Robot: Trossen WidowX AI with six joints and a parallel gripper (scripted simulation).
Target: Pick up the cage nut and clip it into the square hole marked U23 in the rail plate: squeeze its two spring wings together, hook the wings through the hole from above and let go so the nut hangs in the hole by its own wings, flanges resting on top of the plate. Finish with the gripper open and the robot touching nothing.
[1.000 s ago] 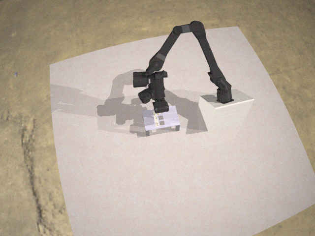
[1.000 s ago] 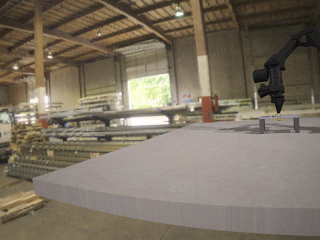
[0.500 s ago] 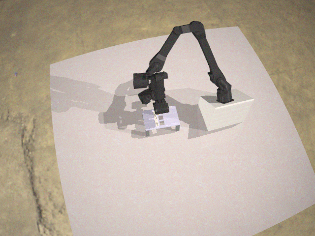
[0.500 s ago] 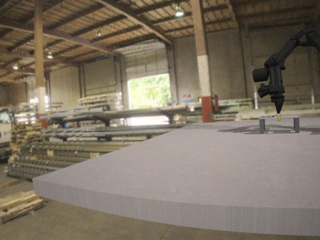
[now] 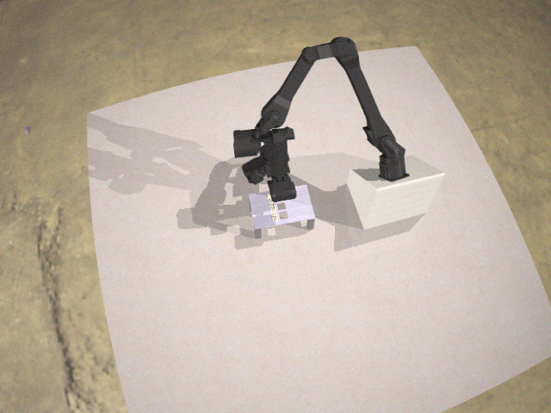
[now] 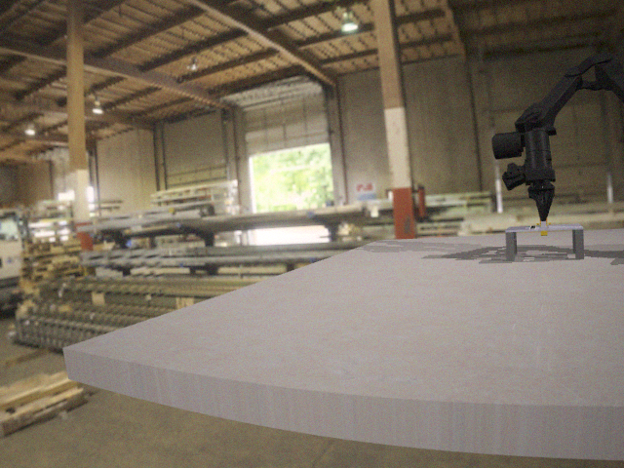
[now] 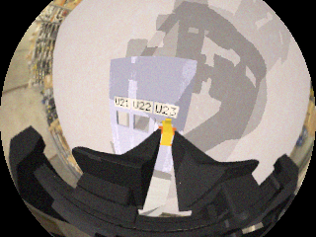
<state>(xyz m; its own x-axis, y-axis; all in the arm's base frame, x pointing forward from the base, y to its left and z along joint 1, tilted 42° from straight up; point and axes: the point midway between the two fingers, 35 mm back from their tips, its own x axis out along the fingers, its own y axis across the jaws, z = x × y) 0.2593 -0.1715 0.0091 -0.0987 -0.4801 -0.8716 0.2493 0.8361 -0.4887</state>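
Right now the cage nut is 10 mm below my gripper tip. From my gripper tip the other things lie so: label: 30 mm ahead, 30 mm to the left, 10 mm below.
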